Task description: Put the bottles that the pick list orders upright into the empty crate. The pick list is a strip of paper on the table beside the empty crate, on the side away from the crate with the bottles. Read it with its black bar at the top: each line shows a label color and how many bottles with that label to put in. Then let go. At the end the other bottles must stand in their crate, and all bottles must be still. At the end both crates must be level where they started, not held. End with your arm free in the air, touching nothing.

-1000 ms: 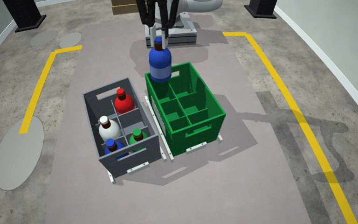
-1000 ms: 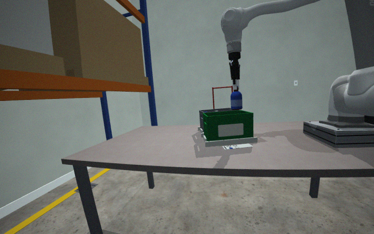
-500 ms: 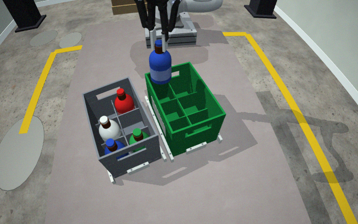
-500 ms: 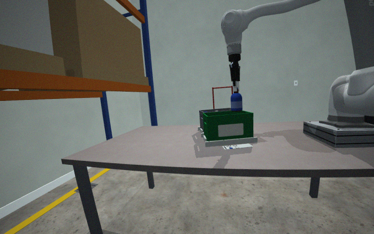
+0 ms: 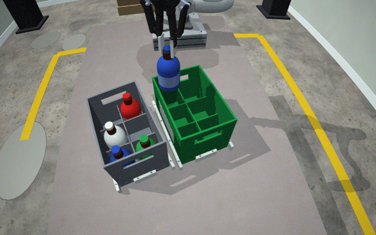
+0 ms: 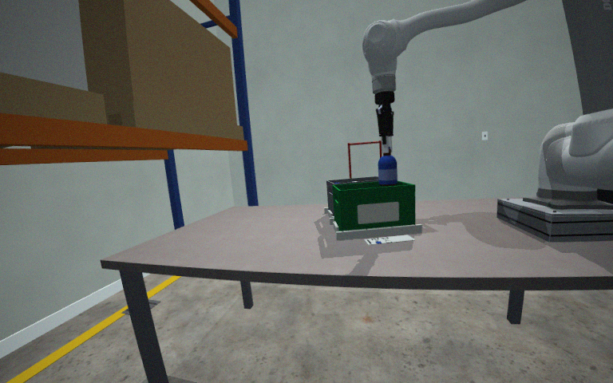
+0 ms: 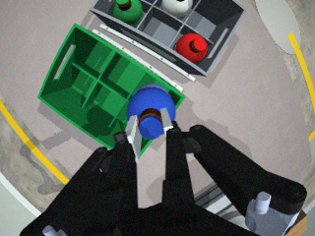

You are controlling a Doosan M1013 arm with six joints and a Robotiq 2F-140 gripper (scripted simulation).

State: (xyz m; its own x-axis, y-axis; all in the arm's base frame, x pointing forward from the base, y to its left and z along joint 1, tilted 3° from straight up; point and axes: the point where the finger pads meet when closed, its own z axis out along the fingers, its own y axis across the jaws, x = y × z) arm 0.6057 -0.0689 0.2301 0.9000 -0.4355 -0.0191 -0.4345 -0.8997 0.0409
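Right now the green crate is 24 cm below my hand, 7 cm ahead of it and 6 cm to the left of it. Also, from my hand: grey crate: 24 cm below, 16 cm to the right, 13 cm ahead; green bottle: 24 cm below, 20 cm ahead, 9 cm to the right; red-label bottle: 24 cm below, 15 cm to the right, 3 cm ahead.
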